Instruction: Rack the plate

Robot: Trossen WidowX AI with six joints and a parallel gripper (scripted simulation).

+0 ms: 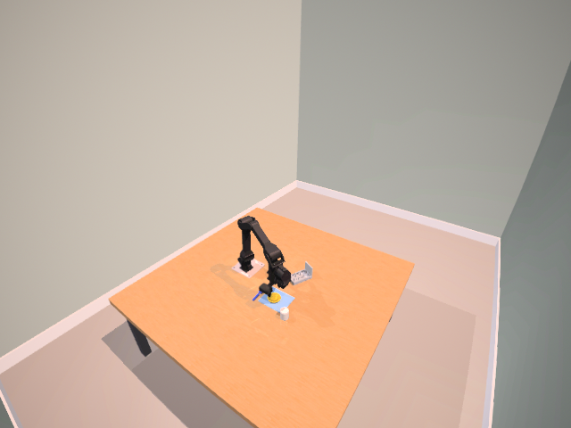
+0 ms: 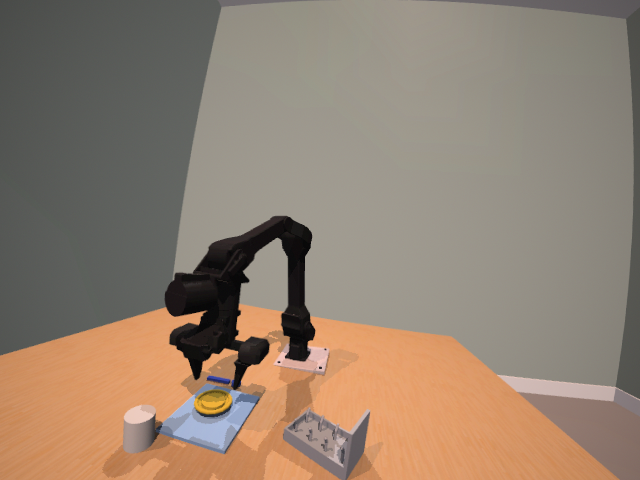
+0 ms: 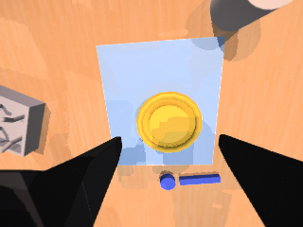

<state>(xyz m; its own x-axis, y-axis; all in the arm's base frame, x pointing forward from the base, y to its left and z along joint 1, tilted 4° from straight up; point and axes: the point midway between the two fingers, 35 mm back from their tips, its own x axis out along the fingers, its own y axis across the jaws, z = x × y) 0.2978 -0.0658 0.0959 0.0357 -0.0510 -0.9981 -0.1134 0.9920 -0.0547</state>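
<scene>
The yellow plate lies 4 cm below my gripper tip. Also, from my gripper tip: white cup: 12 cm ahead, 5 cm to the right, 3 cm below; then light blue mat: 5 cm below, 1 cm to the left, 1 cm ahead; then blue spoon: 9 cm behind, 5 cm below, 3 cm to the right.
</scene>
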